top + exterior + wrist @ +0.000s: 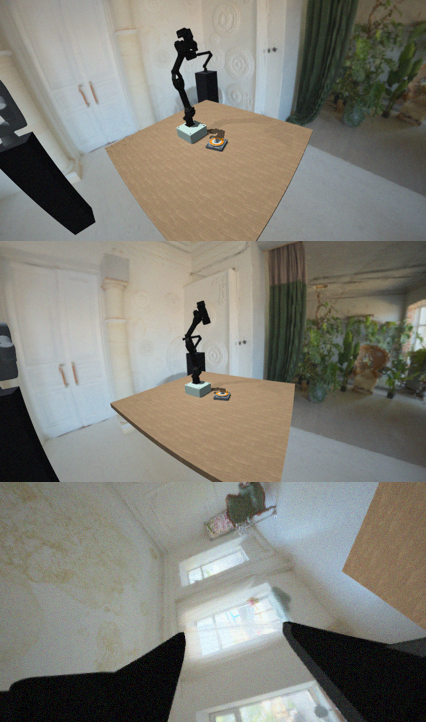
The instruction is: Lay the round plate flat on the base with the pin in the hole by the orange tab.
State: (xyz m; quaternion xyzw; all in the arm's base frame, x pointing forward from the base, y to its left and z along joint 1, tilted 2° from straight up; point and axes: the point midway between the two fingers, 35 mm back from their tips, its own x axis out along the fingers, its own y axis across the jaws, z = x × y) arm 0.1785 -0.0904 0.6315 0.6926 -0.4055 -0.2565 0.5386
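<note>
Now: gripper tip 680 mm above the round plate, 160 mm to the right of it and 80 mm short of it.
</note>
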